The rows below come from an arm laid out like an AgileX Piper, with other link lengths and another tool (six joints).
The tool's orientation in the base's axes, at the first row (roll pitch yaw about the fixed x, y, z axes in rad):
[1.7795 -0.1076 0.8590]
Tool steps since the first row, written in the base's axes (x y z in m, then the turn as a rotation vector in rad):
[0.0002 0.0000 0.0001 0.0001 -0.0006 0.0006]
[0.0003 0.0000 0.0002 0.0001 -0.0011 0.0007]
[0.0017 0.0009 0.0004 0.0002 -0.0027 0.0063]
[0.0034 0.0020 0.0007 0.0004 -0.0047 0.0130]
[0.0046 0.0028 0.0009 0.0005 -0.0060 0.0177]
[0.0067 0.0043 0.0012 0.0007 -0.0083 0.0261]
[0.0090 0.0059 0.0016 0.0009 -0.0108 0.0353]
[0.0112 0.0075 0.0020 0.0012 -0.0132 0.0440]
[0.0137 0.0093 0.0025 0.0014 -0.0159 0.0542]
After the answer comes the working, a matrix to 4 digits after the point.
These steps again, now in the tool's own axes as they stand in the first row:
[0.0001 0.0001 0.0001 -0.0003 0.0007 0.0003]
[0.0002 0.0002 0.0002 -0.0007 0.0009 0.0006]
[0.0018 0.0003 0.0006 -0.0012 0.0067 0.0005]
[0.0038 0.0006 0.0012 -0.0019 0.0137 0.0005]
[0.0052 0.0007 0.0015 -0.0023 0.0185 0.0005]
[0.0077 0.0008 0.0021 -0.0030 0.0272 0.0003]
[0.0105 0.0011 0.0028 -0.0038 0.0367 0.0001]
[0.0131 0.0013 0.0034 -0.0044 0.0457 0.0001]
[0.0162 0.0016 0.0040 -0.0052 0.0563 -0.0002]

The tool's axes in the first row as the columns of a matrix, in the base's axes (rounded; the answer above uses it unrounded):
[0.6494 0.0883 0.7553]
[0.7528 -0.2149 -0.6222]
[0.1074 0.9726 -0.2060]

